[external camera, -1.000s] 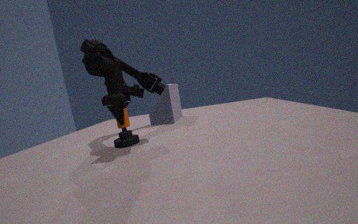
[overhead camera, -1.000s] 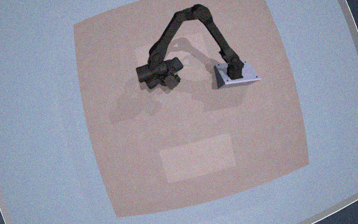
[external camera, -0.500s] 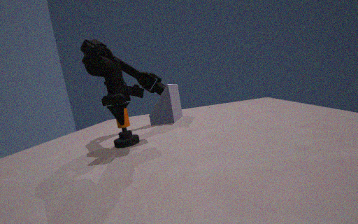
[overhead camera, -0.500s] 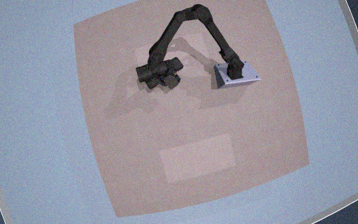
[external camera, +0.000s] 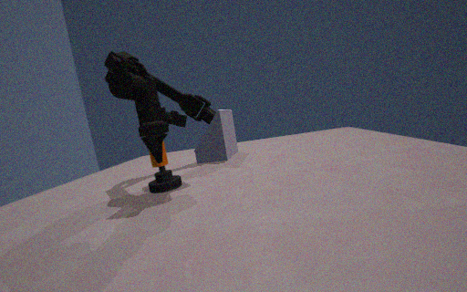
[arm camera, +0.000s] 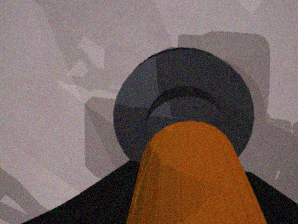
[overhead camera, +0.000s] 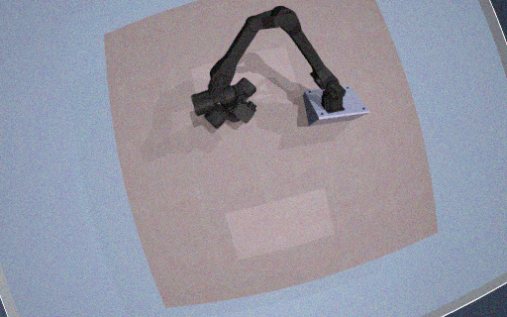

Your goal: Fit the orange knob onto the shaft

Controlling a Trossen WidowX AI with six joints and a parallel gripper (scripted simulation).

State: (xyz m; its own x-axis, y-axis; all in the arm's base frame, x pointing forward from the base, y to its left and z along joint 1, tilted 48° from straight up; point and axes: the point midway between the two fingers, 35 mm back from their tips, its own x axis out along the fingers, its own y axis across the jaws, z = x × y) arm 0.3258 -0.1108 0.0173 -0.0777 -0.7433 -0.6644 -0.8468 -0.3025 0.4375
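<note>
Right now my gripper tip is 20 mm below the orange knob. Also, from my gripper tip: dark pedestal (40 mm below).
</note>
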